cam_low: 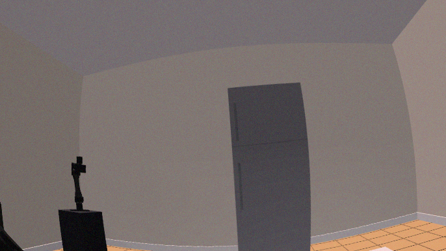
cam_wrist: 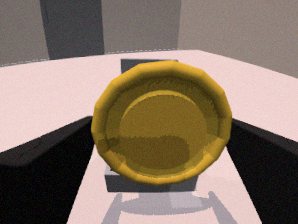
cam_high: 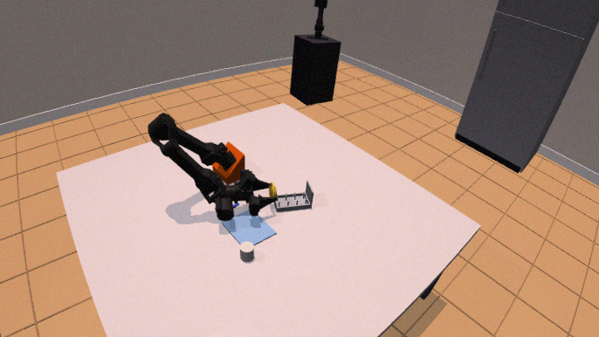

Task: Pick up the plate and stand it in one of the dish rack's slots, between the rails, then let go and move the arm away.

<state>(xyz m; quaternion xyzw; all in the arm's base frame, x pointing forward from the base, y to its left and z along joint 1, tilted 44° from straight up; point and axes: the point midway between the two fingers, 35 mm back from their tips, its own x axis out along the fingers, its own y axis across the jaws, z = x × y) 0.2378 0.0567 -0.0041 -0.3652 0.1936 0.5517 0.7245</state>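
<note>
My gripper tip is 70 mm to the right of the dish rack, 50 mm above it and 20 mm short of it. The rest, counted from my gripper tip: blue spoon 160 mm to the right, 70 mm below, 50 mm behind; then yellow plate 10 mm to the right; then blue mat 130 mm to the right, 70 mm below, 60 mm ahead.
</note>
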